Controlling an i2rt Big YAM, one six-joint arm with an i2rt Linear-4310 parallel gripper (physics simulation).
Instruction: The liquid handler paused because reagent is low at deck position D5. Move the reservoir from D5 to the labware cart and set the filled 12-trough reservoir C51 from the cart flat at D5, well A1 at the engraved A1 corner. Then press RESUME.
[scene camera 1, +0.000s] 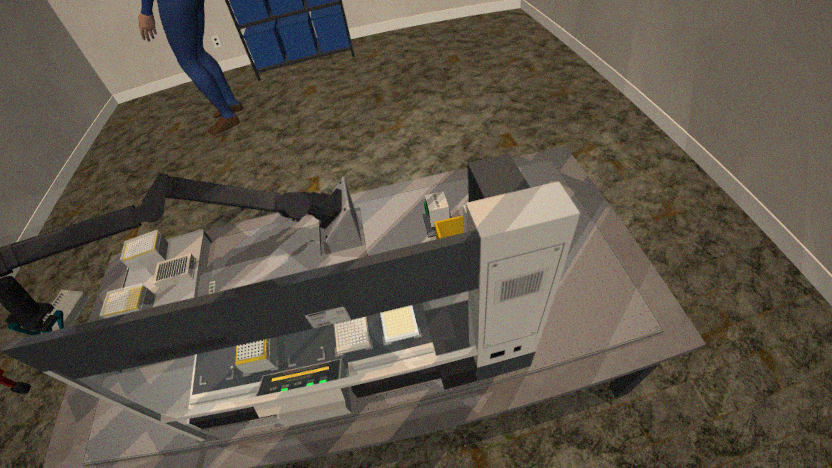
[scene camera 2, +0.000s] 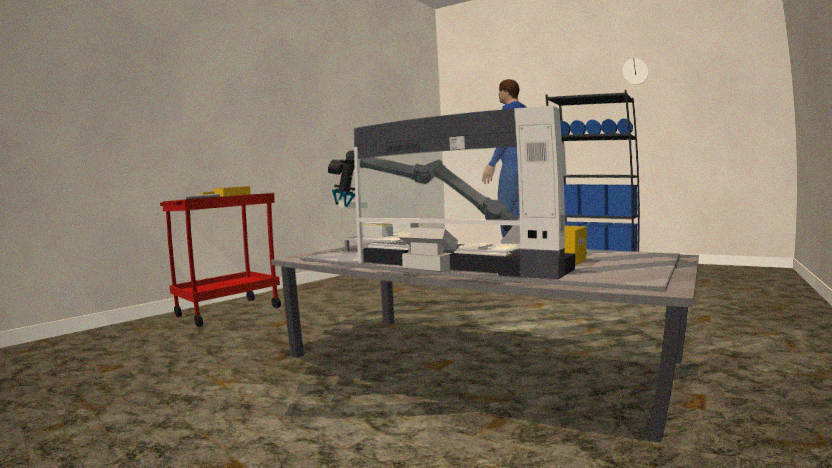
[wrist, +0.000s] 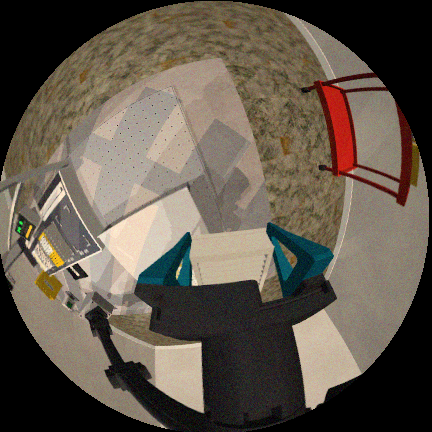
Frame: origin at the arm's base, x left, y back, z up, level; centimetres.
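Where they show: gripper, fingertip midpoint: (scene camera 2: 341, 205) (wrist: 229, 231); arm's base, link origin: (scene camera 1: 333, 209) (scene camera 2: 516, 228) (wrist: 95, 314).
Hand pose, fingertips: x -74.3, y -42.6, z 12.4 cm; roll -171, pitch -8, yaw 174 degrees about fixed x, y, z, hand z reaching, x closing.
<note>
Each offset is from my fingertips to the top centre of the thing.
My gripper (scene camera 1: 39, 325) (scene camera 2: 343, 201) (wrist: 229, 231) is shut on a cream reservoir {dx +0.9, dy +6.9, dz +2.9 cm} (scene camera 1: 68, 301) (wrist: 230, 255), held high beyond the left end of the liquid handler. Its label and well A1 cannot be read. A dark-slotted trough reservoir {dx +20.4, dy +28.8, dz -13.2 cm} (scene camera 1: 174, 267) sits on the pale raised platform {dx +14.6, dy +22.3, dz -15.7 cm} (scene camera 1: 193, 249) (wrist: 150, 232), between two yellow-rimmed tip boxes {dx +6.4, dy +37.9, dz -9.3 cm} (scene camera 1: 141, 246) {dx +8.9, dy +16.2, dz -9.3 cm} (scene camera 1: 123, 300). The handler's dark deck (scene camera 1: 215, 367) (wrist: 75, 227) has bare corner-bracketed positions; which is D5 cannot be read. The control panel (scene camera 1: 299, 376) (wrist: 25, 227) shows an orange bar and green lights; RESUME is not legible.
The handler's dark beam (scene camera 1: 384, 279) (scene camera 2: 436, 132) spans above the deck. A tip box (scene camera 1: 253, 352) and two plates (scene camera 1: 352, 334) (scene camera 1: 399, 324) stand on the deck. A red cart (scene camera 2: 226, 202) (wrist: 340, 130) stands left of the table. A person (scene camera 1: 186, 40) (scene camera 2: 509, 174) stands behind it.
</note>
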